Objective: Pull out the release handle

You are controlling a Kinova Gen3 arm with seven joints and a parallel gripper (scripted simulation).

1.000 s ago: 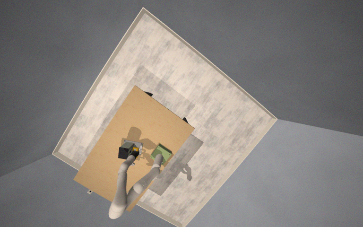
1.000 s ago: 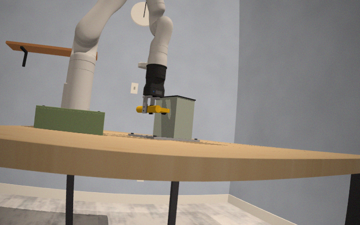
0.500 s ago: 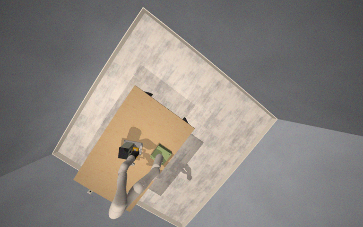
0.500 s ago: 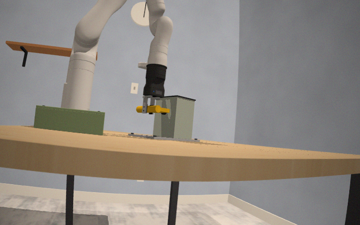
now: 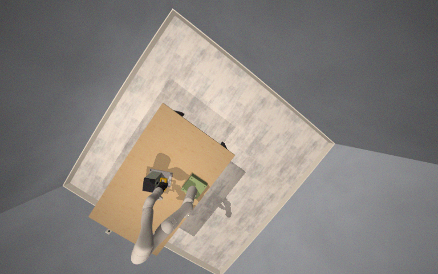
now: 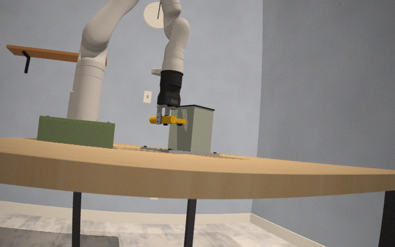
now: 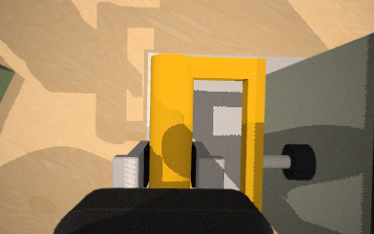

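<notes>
My gripper is now 80 mm short of the grey base plate, 50 mm to the right of it and 100 mm above it.
</notes>
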